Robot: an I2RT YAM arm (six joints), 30 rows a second.
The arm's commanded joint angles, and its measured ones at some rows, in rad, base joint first. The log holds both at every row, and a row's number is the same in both.
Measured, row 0: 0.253 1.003 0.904 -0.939 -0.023 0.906
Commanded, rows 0 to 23: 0.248 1.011 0.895 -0.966 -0.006 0.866; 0.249 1.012 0.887 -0.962 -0.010 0.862; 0.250 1.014 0.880 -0.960 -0.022 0.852; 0.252 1.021 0.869 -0.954 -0.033 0.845; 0.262 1.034 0.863 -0.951 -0.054 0.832; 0.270 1.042 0.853 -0.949 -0.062 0.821; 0.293 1.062 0.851 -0.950 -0.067 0.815; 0.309 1.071 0.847 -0.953 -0.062 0.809; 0.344 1.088 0.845 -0.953 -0.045 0.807; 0.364 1.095 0.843 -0.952 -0.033 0.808; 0.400 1.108 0.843 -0.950 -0.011 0.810; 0.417 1.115 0.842 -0.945 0.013 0.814; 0.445 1.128 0.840 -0.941 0.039 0.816; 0.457 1.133 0.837 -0.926 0.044 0.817; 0.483 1.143 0.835 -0.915 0.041 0.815; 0.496 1.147 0.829 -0.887 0.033 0.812; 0.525 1.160 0.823 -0.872 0.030 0.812; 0.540 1.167 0.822 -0.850 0.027 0.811; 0.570 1.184 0.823 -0.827 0.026 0.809; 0.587 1.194 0.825 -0.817 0.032 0.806; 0.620 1.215 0.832 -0.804 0.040 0.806; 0.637 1.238 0.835 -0.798 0.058 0.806; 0.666 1.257 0.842 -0.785 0.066 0.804; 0.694 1.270 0.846 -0.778 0.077 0.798
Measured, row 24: 0.616 1.221 0.824 -0.852 0.019 0.817
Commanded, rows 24 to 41: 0.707 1.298 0.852 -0.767 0.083 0.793; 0.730 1.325 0.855 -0.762 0.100 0.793; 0.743 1.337 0.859 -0.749 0.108 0.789; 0.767 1.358 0.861 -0.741 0.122 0.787; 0.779 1.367 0.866 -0.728 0.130 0.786; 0.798 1.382 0.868 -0.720 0.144 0.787; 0.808 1.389 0.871 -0.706 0.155 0.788; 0.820 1.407 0.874 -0.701 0.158 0.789; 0.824 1.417 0.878 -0.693 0.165 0.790; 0.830 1.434 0.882 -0.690 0.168 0.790; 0.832 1.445 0.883 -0.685 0.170 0.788; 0.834 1.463 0.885 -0.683 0.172 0.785; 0.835 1.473 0.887 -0.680 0.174 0.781; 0.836 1.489 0.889 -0.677 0.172 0.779; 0.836 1.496 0.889 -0.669 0.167 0.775; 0.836 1.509 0.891 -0.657 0.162 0.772; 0.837 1.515 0.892 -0.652 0.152 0.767; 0.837 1.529 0.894 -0.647 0.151 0.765
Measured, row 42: 0.831 1.501 0.859 -0.693 0.130 0.785
